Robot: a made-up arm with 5 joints. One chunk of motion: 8 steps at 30 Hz.
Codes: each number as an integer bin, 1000 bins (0 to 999) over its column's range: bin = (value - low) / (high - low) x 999, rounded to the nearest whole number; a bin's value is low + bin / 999 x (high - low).
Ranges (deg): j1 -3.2..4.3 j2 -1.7..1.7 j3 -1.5..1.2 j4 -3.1..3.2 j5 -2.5..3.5
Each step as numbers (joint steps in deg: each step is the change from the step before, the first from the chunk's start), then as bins.
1 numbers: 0.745 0.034 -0.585 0.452 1.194
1 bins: 525 509 339 563 615
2 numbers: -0.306 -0.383 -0.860 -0.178 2.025
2 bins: 385 387 237 463 753
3 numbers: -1.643 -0.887 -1.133 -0.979 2.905
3 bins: 207 239 136 336 900
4 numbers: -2.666 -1.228 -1.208 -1.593 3.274
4 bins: 71 139 108 239 961
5 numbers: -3.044 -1.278 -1.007 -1.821 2.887
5 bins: 21 124 182 203 897
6 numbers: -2.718 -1.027 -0.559 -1.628 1.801
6 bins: 64 198 348 233 716
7 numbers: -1.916 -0.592 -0.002 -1.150 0.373
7 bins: 171 326 554 309 478
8 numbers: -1.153 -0.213 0.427 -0.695 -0.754
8 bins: 273 437 713 381 291
